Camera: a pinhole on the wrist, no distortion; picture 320 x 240 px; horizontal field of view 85.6 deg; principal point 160.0 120.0 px. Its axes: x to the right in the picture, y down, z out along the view. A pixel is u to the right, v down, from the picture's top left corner.
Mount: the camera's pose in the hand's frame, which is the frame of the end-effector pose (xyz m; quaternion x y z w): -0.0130 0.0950 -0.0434 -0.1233 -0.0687 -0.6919 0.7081
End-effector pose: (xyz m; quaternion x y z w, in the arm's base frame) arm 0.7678 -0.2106 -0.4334 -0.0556 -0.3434 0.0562 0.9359
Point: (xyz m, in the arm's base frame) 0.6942 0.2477 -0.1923
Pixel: 60 188
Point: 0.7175 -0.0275 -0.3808
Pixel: 109 150
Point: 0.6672 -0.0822 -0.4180
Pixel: 158 61
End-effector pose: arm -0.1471 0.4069 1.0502 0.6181 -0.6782 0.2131 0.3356
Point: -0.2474 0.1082 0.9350
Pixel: 238 177
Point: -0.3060 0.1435 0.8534
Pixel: 209 131
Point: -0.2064 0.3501 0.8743
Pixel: 273 34
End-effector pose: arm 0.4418 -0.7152 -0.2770 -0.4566 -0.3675 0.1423 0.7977
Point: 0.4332 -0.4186 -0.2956
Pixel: 153 221
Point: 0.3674 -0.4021 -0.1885
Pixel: 213 203
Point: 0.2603 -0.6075 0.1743
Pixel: outside the picture
